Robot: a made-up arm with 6 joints. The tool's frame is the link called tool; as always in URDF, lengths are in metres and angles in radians. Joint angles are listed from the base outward.
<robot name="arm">
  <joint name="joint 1" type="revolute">
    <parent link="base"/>
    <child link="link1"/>
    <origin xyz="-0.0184 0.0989 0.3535" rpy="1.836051 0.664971 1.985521"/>
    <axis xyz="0 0 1"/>
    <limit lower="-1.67" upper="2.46"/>
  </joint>
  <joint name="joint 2" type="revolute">
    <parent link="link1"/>
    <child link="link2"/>
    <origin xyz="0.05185 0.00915 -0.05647" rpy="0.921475 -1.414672 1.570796"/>
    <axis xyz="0 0 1"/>
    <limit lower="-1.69" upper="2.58"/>
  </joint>
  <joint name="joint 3" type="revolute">
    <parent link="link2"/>
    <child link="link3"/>
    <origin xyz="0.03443 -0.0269 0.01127" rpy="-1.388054 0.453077 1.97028"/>
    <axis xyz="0 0 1"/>
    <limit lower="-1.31" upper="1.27"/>
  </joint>
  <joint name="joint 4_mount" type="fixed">
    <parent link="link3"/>
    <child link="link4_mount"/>
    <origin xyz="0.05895 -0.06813 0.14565"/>
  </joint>
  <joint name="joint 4" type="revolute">
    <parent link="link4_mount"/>
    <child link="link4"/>
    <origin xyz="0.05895 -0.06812 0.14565" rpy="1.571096 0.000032 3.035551"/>
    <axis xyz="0 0 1"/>
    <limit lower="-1.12" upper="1"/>
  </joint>
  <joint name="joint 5" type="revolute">
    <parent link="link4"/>
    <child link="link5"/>
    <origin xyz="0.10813 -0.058 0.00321" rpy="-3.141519 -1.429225 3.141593"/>
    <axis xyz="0 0 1"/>
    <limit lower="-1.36" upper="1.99"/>
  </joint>
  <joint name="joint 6" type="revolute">
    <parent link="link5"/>
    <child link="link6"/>
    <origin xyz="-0.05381 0.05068 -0.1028" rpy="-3.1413 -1.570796 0"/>
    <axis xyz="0 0 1"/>
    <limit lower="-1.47" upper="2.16"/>
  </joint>
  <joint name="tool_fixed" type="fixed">
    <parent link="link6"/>
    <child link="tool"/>
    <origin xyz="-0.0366 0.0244 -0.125" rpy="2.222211 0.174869 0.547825"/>
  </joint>
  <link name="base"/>
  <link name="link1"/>
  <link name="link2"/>
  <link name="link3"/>
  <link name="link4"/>
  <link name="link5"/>
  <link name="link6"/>
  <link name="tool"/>
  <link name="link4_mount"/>
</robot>
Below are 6 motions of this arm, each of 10 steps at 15 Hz.
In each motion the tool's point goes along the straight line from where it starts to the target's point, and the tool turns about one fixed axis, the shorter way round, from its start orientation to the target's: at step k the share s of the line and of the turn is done. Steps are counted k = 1, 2, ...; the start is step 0. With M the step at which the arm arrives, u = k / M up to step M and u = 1 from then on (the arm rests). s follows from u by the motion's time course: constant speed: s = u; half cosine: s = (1 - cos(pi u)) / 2; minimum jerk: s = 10 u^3 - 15 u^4 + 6 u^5.
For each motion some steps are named. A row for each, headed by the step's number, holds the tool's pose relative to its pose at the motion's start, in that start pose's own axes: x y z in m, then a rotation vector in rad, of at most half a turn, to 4 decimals.
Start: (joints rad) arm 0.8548 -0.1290 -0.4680 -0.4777 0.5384 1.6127
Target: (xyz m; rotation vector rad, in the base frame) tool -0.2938 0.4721 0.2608 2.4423 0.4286 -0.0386
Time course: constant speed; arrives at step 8
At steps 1, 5, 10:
1: -0.0166 0.0051 0.0110 -0.0898 -0.0033 -0.0817
5: -0.0832 0.0255 0.0549 -0.4490 -0.0165 -0.4084
10: -0.1331 0.0408 0.0879 -0.7184 -0.0263 -0.6534

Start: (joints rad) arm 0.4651 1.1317 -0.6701 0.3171 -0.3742 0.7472
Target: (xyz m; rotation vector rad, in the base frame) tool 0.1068 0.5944 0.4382 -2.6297 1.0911 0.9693
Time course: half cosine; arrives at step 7
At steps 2, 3, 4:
2: 0.0095 -0.0061 -0.0305 0.0297 0.0636 0.0299
3: 0.0197 -0.0126 -0.0630 0.0614 0.1313 0.0616
4: 0.0310 -0.0197 -0.0991 0.0965 0.2065 0.0969

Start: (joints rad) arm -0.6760 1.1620 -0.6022 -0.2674 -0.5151 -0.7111
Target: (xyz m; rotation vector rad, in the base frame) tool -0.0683 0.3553 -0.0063 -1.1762 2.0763 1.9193
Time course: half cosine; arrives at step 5
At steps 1, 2, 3, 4, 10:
1: 0.0009 0.0109 0.0075 -0.0496 0.0180 -0.0218
2: 0.0032 0.0393 0.0271 -0.1795 0.0651 -0.0788
3: 0.0061 0.0745 0.0513 -0.3400 0.1233 -0.1493
4: 0.0084 0.1030 0.0709 -0.4699 0.1704 -0.2063
10: 0.0093 0.1139 0.0784 -0.5195 0.1884 -0.2281

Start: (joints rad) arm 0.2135 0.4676 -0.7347 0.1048 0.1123 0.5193
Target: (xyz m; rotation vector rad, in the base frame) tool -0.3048 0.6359 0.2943 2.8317 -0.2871 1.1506
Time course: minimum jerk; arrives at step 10
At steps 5, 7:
5: -0.0620 0.0028 0.0274 0.0933 0.6647 -0.2278
7: -0.1039 0.0047 0.0458 0.1562 1.1126 -0.3813

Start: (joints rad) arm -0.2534 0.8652 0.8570 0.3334 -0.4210 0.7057
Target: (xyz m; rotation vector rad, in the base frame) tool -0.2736 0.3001 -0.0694 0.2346 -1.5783 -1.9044
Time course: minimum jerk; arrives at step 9
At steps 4, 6, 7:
4: 0.0167 -0.0007 -0.1077 0.0985 -0.4558 -0.0899
6: 0.0333 -0.0014 -0.2145 0.1961 -0.9078 -0.1790
7: 0.0389 -0.0017 -0.2508 0.2292 -1.0611 -0.2093

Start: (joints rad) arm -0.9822 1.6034 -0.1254 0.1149 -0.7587 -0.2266
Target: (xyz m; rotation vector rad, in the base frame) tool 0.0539 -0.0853 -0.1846 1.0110 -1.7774 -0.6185
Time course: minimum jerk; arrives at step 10
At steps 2, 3, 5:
2: 0.0040 -0.0103 -0.0075 -0.0001 0.0566 -0.0043
3: 0.0114 -0.0291 -0.0212 -0.0003 0.1593 -0.0122
5: 0.0349 -0.0891 -0.0651 -0.0011 0.4884 -0.0375

